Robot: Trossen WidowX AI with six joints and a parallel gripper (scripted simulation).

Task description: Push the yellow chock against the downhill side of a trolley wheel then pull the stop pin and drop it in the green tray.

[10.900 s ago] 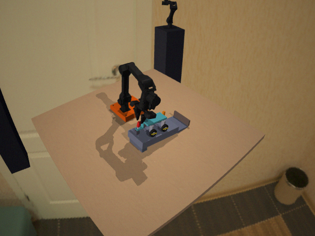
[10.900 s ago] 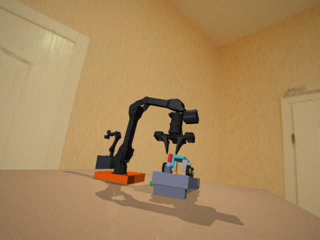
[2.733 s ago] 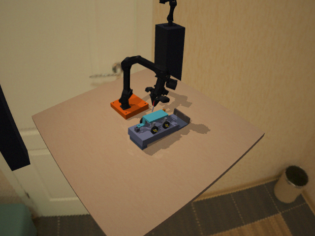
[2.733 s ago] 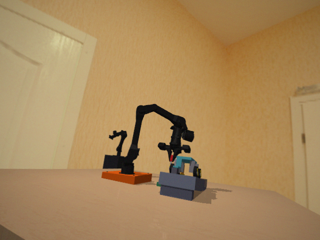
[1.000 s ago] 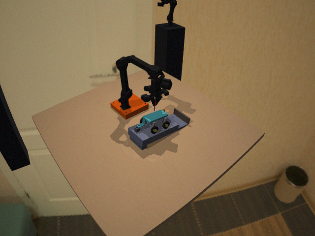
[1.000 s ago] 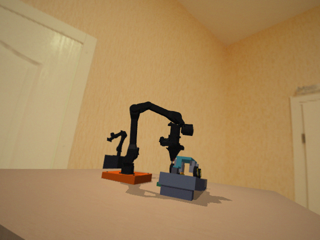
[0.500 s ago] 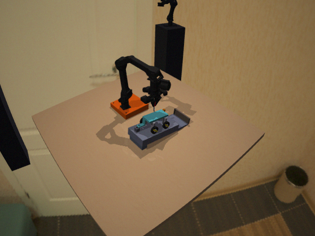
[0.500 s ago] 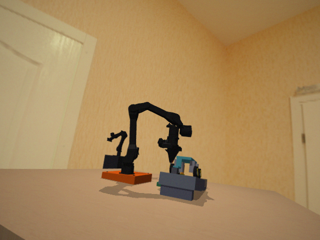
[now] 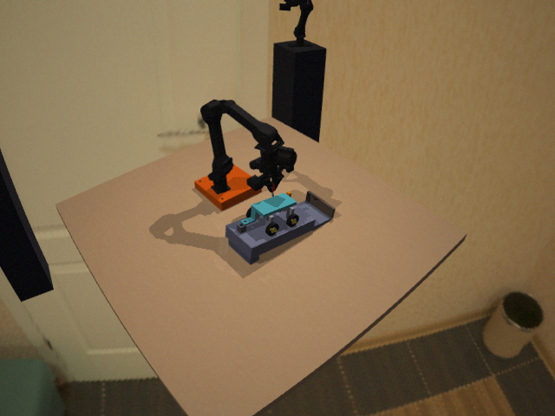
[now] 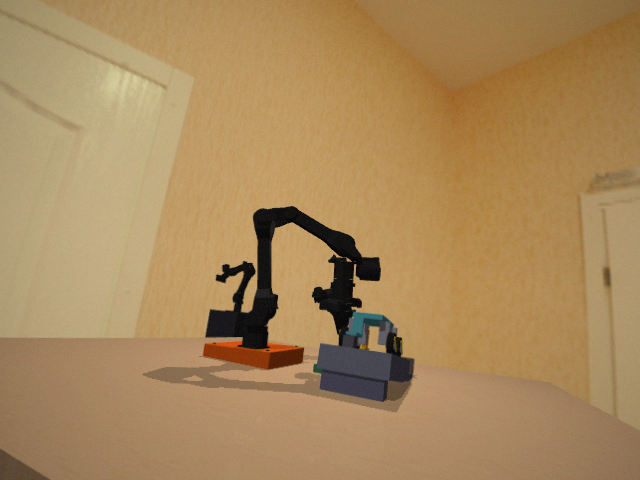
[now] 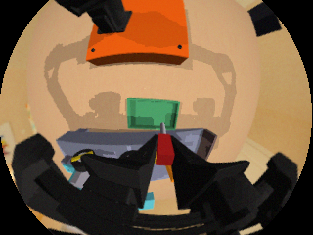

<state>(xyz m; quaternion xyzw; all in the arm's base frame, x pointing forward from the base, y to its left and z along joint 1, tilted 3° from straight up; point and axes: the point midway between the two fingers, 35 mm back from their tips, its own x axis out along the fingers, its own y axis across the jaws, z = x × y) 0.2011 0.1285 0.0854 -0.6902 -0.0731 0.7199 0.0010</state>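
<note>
My gripper tip is 110 mm above the green tray and 10 mm to the left of it. From my gripper tip the other things lie so: teal trolley (130 mm ahead, 80 mm to the right, 10 mm above); red-headed stop pin (right at my gripper tip); yellow chock (70 mm ahead, 20 mm below, 10 mm to the left).
</note>
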